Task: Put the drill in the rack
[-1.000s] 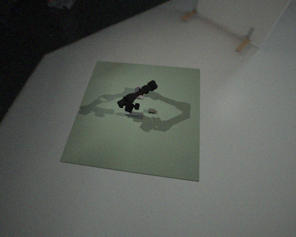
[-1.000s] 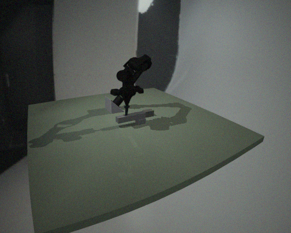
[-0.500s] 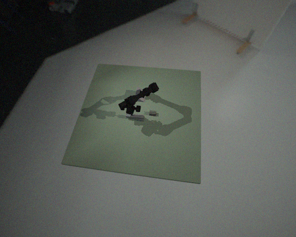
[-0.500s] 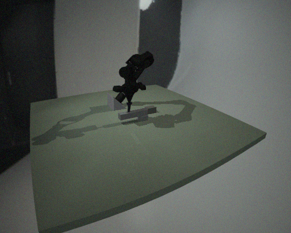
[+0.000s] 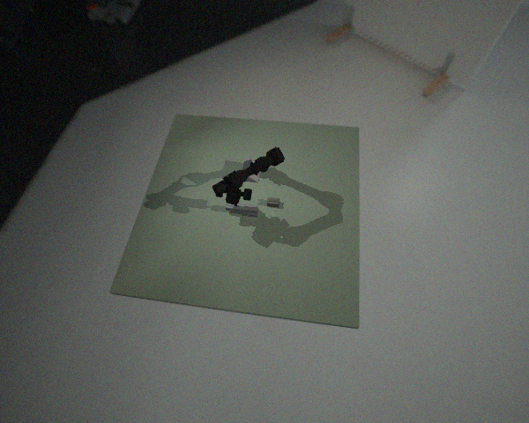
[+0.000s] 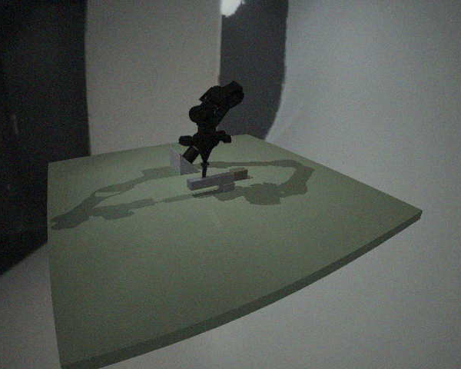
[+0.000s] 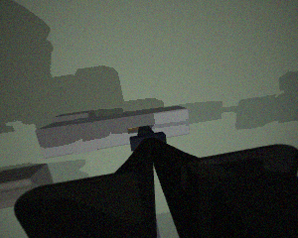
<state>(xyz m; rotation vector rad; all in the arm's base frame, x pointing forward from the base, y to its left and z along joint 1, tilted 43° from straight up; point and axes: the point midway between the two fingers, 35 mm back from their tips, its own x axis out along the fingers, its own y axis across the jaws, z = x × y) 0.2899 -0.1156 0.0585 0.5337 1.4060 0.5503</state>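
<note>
My gripper tip is 3 cm above the dark key. From my gripper tip the other things lie so: rack 20 cm to the left, 11 cm below, 8 cm behind; grey block 8 cm below, 3 cm to the left, 1 cm behind; drill 8 cm below, 5 cm to the left, 1 cm behind.
</note>
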